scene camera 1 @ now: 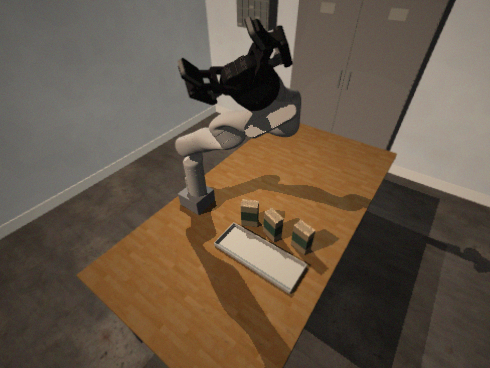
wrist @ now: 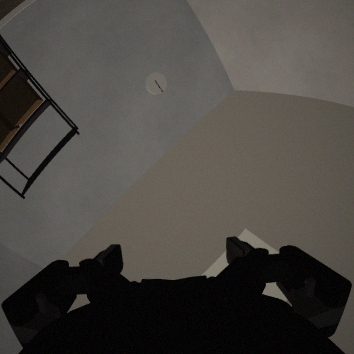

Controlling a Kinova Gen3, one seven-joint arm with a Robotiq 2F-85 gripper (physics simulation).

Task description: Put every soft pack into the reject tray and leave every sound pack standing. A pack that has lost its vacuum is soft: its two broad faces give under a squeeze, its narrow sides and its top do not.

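Frame: origin at the arm's base, x ahead, y left, z up, level; millimetres.
Seen in the pictures: gripper, fingertip midpoint: (scene camera 1: pixel 213 46) (wrist: pixel 173 253); arm's base at its link origin: (scene camera 1: pixel 198 191).
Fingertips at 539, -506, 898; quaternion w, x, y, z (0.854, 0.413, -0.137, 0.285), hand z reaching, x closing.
Observation:
Pixels of each thing's top centre, then the offset from my fingertips to it, as dx, dy, dz.
- left pack at its top centre: (scene camera 1: pixel 249 211) -226, +498, -880
- middle pack at its top centre: (scene camera 1: pixel 271 219) -104, +484, -860
- right pack at its top centre: (scene camera 1: pixel 302 232) +42, +483, -860
- long white reject tray at its top centre: (scene camera 1: pixel 258 253) -103, +358, -958
Three cartons with tan tops and dark green bands stand upright in a row on the wooden table: the left pack (scene camera 1: pixel 250 213), the middle pack (scene camera 1: pixel 273 225) and the right pack (scene camera 1: pixel 303 237). They are apart from each other, and no softness can be seen. The long white reject tray (scene camera 1: pixel 253 269) lies in front of them, and no pack shows in it. My gripper (scene camera 1: pixel 218 46) (wrist: pixel 173 253) is open and empty, high above the table and pointing upward, far from the packs. The packs and the tray do not show in the wrist view.
The arm's grey base (scene camera 1: pixel 197 200) stands at the table's left edge, left of the packs. A tall grey cabinet (scene camera 1: pixel 322 60) stands behind the table, beside a wall box (scene camera 1: pixel 264 14). The wrist view shows walls, ceiling, a round clock (wrist: pixel 156 83) and a dark-framed shelf (wrist: pixel 64 118).

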